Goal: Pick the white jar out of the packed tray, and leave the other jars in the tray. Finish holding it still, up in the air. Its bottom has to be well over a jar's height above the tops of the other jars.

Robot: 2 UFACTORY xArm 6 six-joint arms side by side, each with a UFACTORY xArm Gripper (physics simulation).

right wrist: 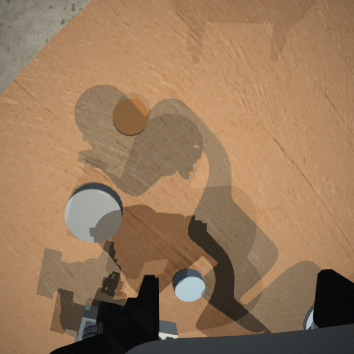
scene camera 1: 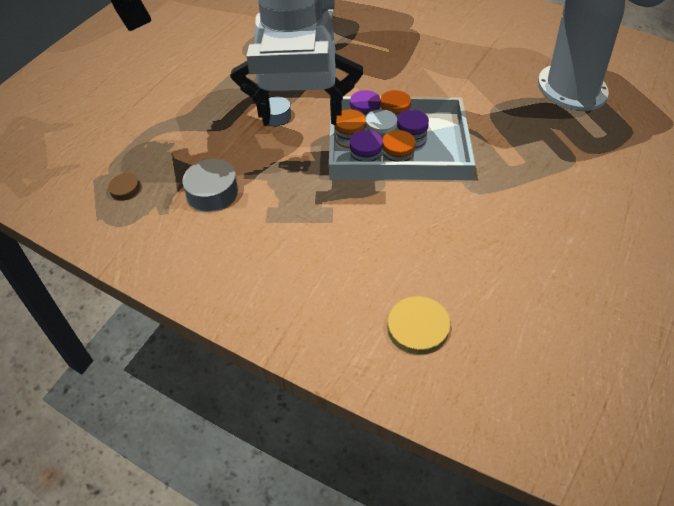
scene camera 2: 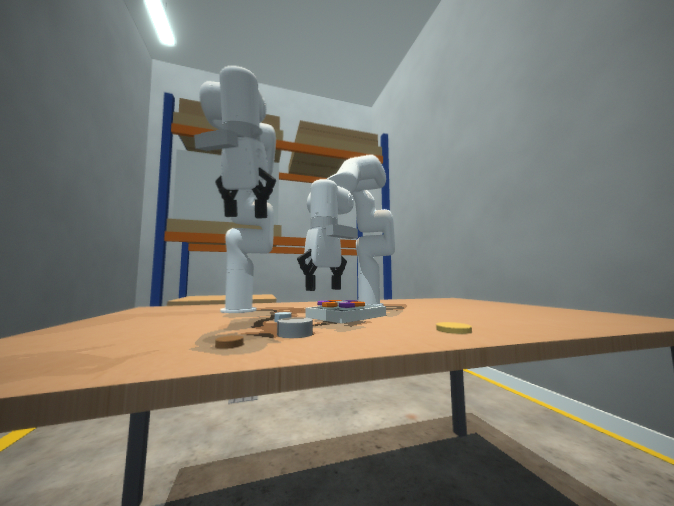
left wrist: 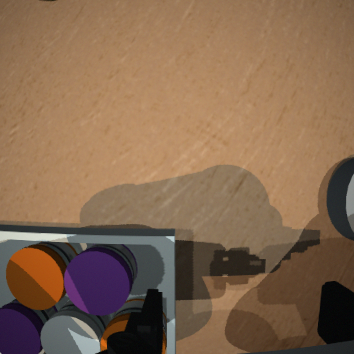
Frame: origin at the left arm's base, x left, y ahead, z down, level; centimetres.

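Seen in the pictures: left gripper, fingertip midpoint: point(scene camera 1: 300, 119) point(scene camera 2: 323, 290) point(left wrist: 243, 313); right gripper, fingertip midpoint: point(right wrist: 239, 300) point(scene camera 1: 136, 4) point(scene camera 2: 245, 217); left arm's base at its link origin: point(scene camera 1: 572, 88); right arm's base at its link origin: point(scene camera 2: 238, 311).
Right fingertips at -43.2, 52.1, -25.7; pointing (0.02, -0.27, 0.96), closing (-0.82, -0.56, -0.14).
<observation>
Offsets run from my right fingertips to a thing's middle, as dx, dy, dz.
The white jar {+25.0, -19.4, +23.1} point(scene camera 1: 381, 120) point(left wrist: 70, 336) stands in the grey tray {+27.2, -21.0, +24.2} point(scene camera 1: 402, 171) point(scene camera 2: 353, 315) point(left wrist: 170, 280) point(right wrist: 168, 329), ringed closely by several purple and orange jars. Its lid is partly shaded, and its side is mostly hidden. My left gripper point(scene camera 1: 300, 118) point(scene camera 2: 323, 283) point(left wrist: 243, 313) is open and empty, pointing down above jar-top height. It hangs beside the tray's left end in scene camera 1, with one finger over the orange jar {+21.3, -16.7, +23.1} point(scene camera 1: 350, 122) there. My right gripper point(scene camera 2: 246, 210) point(right wrist: 239, 300) is open and empty, high above the table.
A small light-blue cylinder {+7.9, -15.1, +24.6} point(scene camera 1: 279, 111) point(right wrist: 189, 285) stands left of the tray in scene camera 1. A larger grey cylinder {+11.5, +2.9, +24.2} point(scene camera 1: 210, 184) point(scene camera 2: 295, 327) point(right wrist: 93, 214) and a brown disc {+0.1, +10.3, +25.1} point(scene camera 1: 124, 186) point(scene camera 2: 229, 341) point(right wrist: 131, 117) lie farther left. A yellow disc {+47.1, +4.4, +25.1} point(scene camera 1: 418, 323) point(scene camera 2: 453, 327) lies nearer the front edge.
</observation>
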